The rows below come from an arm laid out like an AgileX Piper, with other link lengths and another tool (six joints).
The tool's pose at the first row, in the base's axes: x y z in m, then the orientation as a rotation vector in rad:
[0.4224, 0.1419, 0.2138, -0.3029, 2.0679, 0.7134]
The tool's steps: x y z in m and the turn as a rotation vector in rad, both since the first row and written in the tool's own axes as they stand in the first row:
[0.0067, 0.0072, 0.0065, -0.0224, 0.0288, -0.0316]
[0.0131, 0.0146, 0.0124, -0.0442, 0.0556, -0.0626]
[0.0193, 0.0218, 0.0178, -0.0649, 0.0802, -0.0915]
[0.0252, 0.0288, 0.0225, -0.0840, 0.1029, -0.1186]
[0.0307, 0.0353, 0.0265, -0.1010, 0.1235, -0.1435]
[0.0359, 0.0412, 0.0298, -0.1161, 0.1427, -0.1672]
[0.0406, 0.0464, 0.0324, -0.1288, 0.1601, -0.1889]
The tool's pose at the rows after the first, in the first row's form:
[0.4197, 0.1519, 0.2082, -0.3597, 2.0790, 0.7173]
[0.4167, 0.1617, 0.2031, -0.4149, 2.0877, 0.7207]
[0.4135, 0.1710, 0.1984, -0.4667, 2.0945, 0.7241]
[0.4101, 0.1798, 0.1941, -0.5151, 2.1001, 0.7266]
[0.4067, 0.1877, 0.1903, -0.5593, 2.1046, 0.7282]
[0.4033, 0.1946, 0.1868, -0.6007, 2.1084, 0.7285]
[0.4000, 0.2006, 0.1838, -0.6379, 2.1117, 0.7274]

